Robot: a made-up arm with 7 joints.
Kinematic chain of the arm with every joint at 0, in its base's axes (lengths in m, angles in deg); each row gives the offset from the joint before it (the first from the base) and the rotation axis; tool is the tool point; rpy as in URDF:
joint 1: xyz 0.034 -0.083 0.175 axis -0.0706 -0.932 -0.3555
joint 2: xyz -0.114 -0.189 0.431 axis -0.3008 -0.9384 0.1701
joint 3: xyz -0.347 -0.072 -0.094 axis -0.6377 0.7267 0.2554
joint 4: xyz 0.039 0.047 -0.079 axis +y
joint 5: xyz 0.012 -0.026 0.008 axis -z
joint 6: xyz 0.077 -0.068 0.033 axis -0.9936 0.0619 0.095
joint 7: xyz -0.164 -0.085 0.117 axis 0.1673 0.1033 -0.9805
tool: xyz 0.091 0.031 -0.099 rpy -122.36 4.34 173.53
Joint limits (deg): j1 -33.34..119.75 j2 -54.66..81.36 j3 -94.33..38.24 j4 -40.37..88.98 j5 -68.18..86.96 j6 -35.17..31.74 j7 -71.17..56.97
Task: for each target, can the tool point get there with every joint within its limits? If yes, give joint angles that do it. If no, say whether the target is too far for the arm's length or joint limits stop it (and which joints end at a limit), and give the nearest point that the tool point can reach.
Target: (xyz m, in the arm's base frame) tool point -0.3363 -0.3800 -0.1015
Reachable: yes | joints 88.14 61.01 1.39 -18.42 9.09 2.54 12.58
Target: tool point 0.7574 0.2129 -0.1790
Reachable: no: joint limits stop it (at a limit: joint 1, joint 4, joint 5, joint 7) | nearest point 0.0910 -0.0321 -0.3319 | short by 0.726 m
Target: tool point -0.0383 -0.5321 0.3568
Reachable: yes | joints -14.57 69.62 -48.71 43.57 43.91 -12.04 -15.90
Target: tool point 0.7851 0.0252 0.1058
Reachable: no: joint limits stop it (at a limit: joint 1, joint 2, joint 4, joint 5, joint 7) | nearest point 0.3626 -0.3991 0.3086 | short by 0.632 m
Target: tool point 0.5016 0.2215 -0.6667
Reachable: no: joint limits stop it (at a limit: joint 1, joint 4, joint 5, joint 7) | nearest point 0.0538 0.0460 -0.5091 | short by 0.506 m
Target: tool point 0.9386 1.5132 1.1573
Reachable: no: too far | nearest point 0.0401 -0.1845 0.8319 | short by 1.948 m
